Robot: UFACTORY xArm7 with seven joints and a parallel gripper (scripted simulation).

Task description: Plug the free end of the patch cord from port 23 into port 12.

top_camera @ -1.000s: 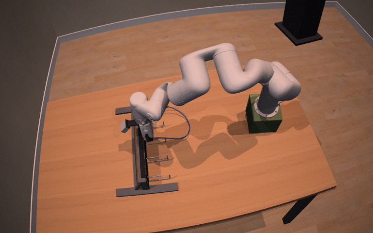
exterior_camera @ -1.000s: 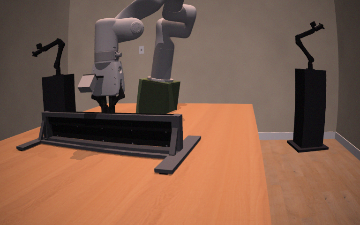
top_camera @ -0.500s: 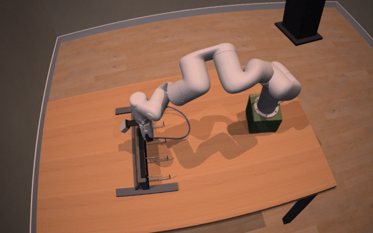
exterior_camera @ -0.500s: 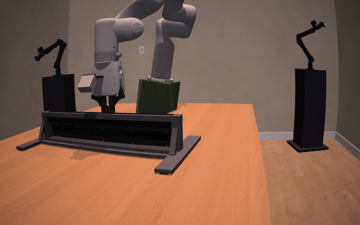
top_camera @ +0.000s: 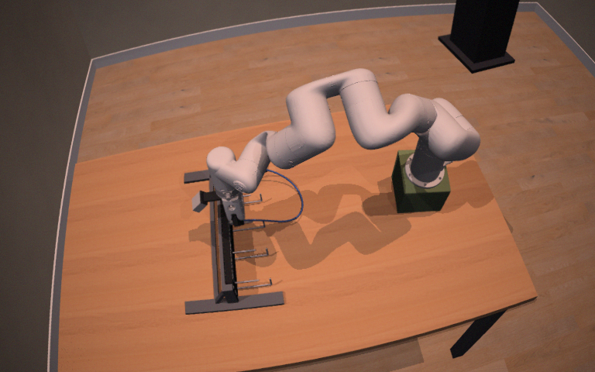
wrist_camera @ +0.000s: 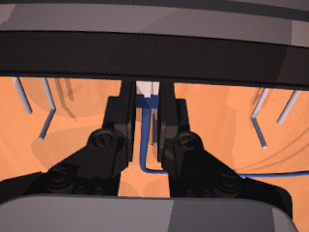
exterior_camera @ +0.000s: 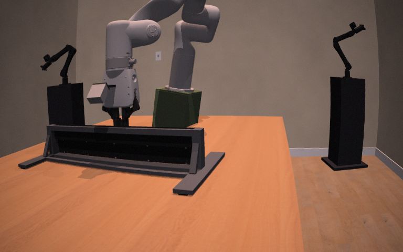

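My hand is 2 cm short of the cord plug and 1 cm above it.
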